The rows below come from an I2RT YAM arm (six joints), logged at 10 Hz.
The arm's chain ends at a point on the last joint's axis. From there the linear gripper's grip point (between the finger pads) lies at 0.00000 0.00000 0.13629 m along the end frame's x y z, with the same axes.
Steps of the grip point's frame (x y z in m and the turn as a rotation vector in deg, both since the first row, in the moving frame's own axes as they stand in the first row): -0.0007 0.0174 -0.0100 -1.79 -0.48 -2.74; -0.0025 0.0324 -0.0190 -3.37 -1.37 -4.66; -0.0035 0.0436 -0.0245 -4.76 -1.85 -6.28; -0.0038 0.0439 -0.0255 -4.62 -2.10 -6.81; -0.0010 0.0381 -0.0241 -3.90 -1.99 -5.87; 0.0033 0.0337 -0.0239 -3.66 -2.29 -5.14; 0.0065 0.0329 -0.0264 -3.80 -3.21 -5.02; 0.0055 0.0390 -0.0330 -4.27 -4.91 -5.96; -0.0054 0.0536 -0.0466 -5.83 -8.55 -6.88; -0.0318 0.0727 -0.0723 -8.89 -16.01 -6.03
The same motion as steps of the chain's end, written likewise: 0.0003 0.0131 -0.0099 -1.79 -0.48 -2.74; 0.0004 0.0243 -0.0187 -3.37 -1.37 -4.66; 0.0003 0.0321 -0.0240 -4.76 -1.85 -6.28; 0.0005 0.0327 -0.0250 -4.62 -2.10 -6.81; 0.0032 0.0286 -0.0237 -3.90 -1.99 -5.87; 0.0083 0.0248 -0.0235 -3.66 -2.29 -5.14; 0.0137 0.0235 -0.0259 -3.80 -3.21 -5.02; 0.0166 0.0283 -0.0321 -4.27 -4.91 -5.96; 0.0139 0.0386 -0.0444 -5.83 -8.55 -6.88; 0.0045 0.0500 -0.0654 -8.89 -16.01 -6.03
